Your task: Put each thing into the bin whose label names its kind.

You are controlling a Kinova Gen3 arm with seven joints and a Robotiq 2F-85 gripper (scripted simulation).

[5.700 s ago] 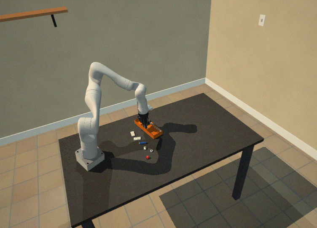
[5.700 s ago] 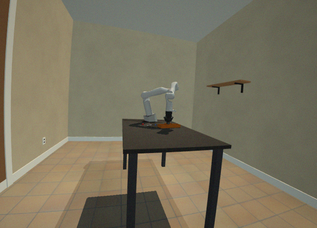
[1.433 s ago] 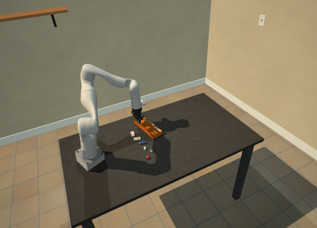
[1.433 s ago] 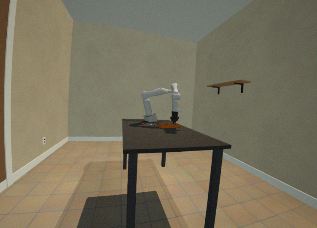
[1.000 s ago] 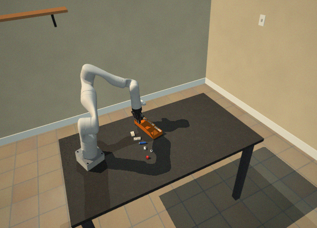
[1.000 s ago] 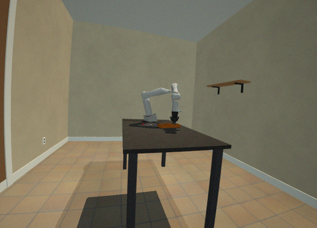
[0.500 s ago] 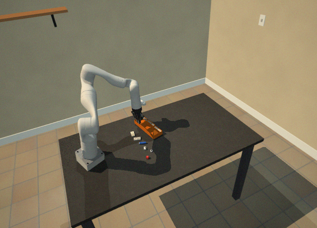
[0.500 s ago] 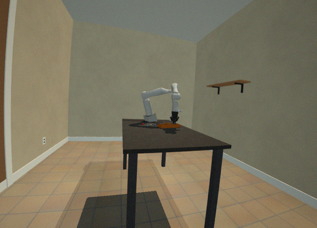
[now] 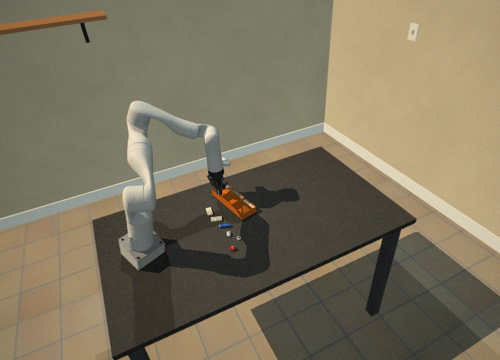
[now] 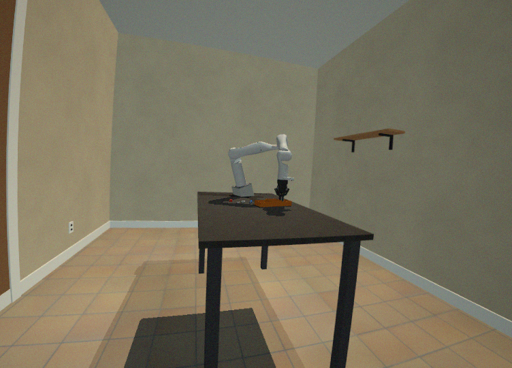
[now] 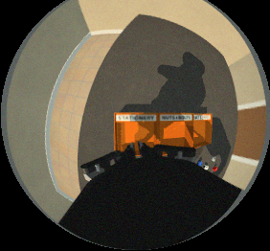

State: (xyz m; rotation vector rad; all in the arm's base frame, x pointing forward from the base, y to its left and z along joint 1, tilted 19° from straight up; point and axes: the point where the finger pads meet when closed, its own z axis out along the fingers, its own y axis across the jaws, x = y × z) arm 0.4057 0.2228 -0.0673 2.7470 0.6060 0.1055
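The blue cylinder lies 210 mm to the right of my hand, 50 mm behind it and 30 mm below it. Also, from my hand: grey nut: 310 mm to the right, 30 mm below, 20 mm behind; red die: 360 mm to the right, 60 mm behind, 30 mm below.
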